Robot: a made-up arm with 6 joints.
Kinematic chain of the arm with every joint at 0, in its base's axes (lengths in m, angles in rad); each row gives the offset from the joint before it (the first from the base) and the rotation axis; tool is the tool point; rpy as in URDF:
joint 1: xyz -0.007 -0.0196 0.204 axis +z
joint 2: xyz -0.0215 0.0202 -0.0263 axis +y
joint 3: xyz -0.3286 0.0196 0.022 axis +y
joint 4: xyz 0.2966 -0.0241 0.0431 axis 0.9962 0 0.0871
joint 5: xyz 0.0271 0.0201 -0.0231 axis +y
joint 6: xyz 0.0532 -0.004 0.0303 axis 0.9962 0 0.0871
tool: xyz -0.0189 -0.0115 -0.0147 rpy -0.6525 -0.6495 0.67
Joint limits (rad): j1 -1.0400..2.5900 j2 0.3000..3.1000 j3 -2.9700..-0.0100 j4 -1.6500..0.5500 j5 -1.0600..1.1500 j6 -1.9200..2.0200
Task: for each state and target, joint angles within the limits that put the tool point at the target. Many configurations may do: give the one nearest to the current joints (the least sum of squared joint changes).
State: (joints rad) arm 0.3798 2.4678 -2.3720 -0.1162 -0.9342 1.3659
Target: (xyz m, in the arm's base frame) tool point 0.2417 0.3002 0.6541
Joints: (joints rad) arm 0.8011 1.9598 -2.3718 -0.1286 -1.0432 1.4041
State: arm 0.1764 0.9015 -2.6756 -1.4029 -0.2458 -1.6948
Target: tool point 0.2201 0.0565 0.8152
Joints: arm 0.2166 1.7619 -2.7041 -1.3954 0.1147 -1.7138
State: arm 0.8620 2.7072 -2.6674 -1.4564 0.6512 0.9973
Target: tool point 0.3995 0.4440 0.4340
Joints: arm 0.8812 2.6321 -2.8918 -1.4770 0.5544 1.0131
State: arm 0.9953 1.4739 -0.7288 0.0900 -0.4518 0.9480
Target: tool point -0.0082 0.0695 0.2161
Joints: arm 1.1714 1.1048 -0.1144 0.0507 -0.5009 0.9534
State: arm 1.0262 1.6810 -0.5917 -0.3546 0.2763 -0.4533
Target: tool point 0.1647 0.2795 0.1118
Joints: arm 1.0206 2.1693 -0.9696 -0.3600 0.2600 -0.4811
